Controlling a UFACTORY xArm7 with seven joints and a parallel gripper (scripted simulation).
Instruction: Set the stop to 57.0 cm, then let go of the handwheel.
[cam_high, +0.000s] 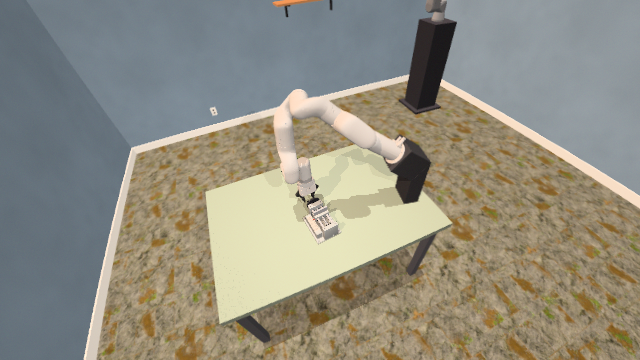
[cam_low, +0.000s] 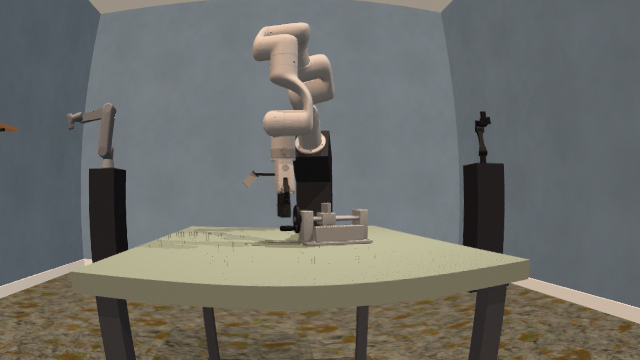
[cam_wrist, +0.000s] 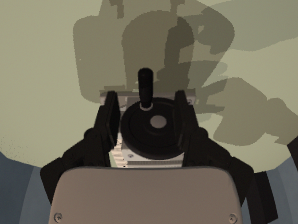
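The black handwheel lies 50 mm below my hand, 20 mm to the left of it and 10 mm behind it. Also, from my hand: grey stop block: 130 mm to the left, 20 mm behind, 10 mm below.
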